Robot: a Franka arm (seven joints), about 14 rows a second.
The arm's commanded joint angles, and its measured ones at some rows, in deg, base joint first. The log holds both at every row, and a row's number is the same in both.
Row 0, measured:
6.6, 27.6, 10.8, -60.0, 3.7, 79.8, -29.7
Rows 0 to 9, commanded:
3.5, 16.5, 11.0, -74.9, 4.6, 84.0, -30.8
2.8, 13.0, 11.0, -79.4, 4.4, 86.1, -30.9
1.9, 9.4, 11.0, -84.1, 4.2, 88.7, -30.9
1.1, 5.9, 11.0, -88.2, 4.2, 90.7, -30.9
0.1, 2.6, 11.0, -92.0, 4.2, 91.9, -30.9
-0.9, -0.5, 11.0, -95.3, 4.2, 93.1, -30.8
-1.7, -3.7, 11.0, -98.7, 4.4, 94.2, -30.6
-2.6, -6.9, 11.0, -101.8, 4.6, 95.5, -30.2
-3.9, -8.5, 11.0, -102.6, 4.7, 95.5, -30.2
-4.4, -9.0, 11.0, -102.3, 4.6, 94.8, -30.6
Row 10, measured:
-2.4, -3.4, 10.7, -96.5, 3.7, 92.6, -29.7
